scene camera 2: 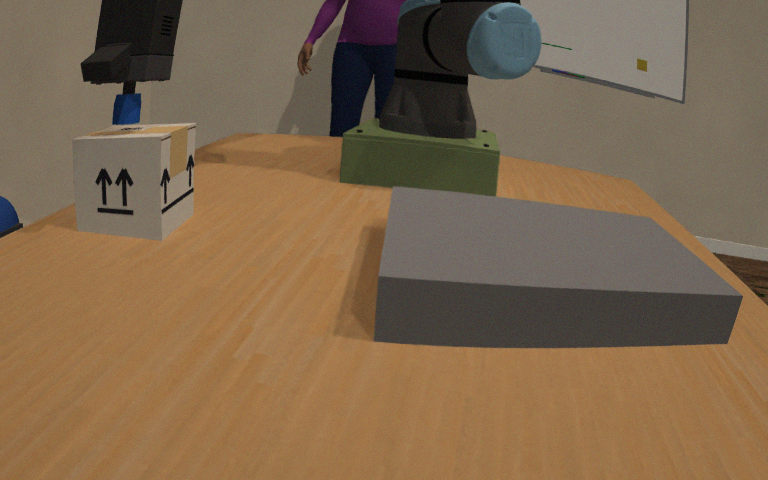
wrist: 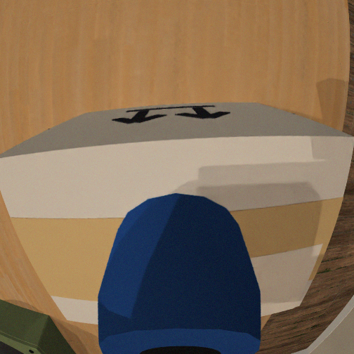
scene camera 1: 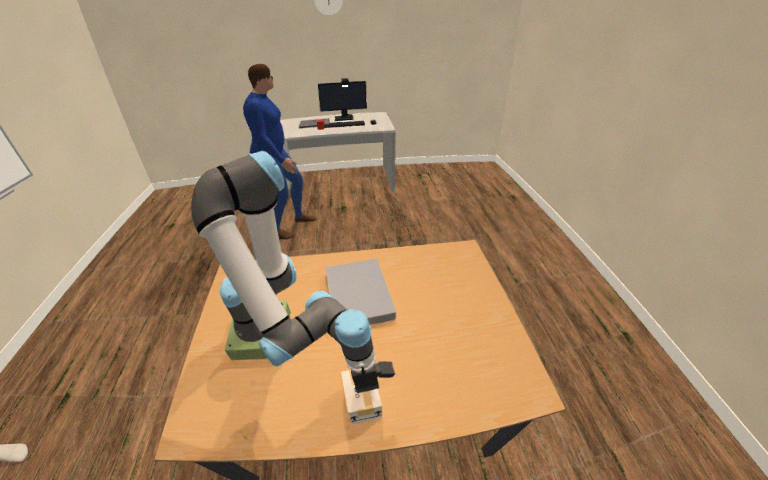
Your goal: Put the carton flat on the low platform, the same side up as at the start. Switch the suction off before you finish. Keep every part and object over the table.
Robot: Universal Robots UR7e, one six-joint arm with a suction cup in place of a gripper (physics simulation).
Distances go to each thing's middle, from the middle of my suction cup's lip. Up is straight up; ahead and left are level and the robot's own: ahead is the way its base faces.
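The white carton (scene camera 2: 137, 181) is 80 mm below my suction cup and 20 mm behind it, and going by their middles it is the nearest to my suction cup of the things named here. As for the low grey platform (scene camera 2: 461, 270), I find it 460 mm to the left of my suction cup, 50 mm ahead of it and 110 mm below it.
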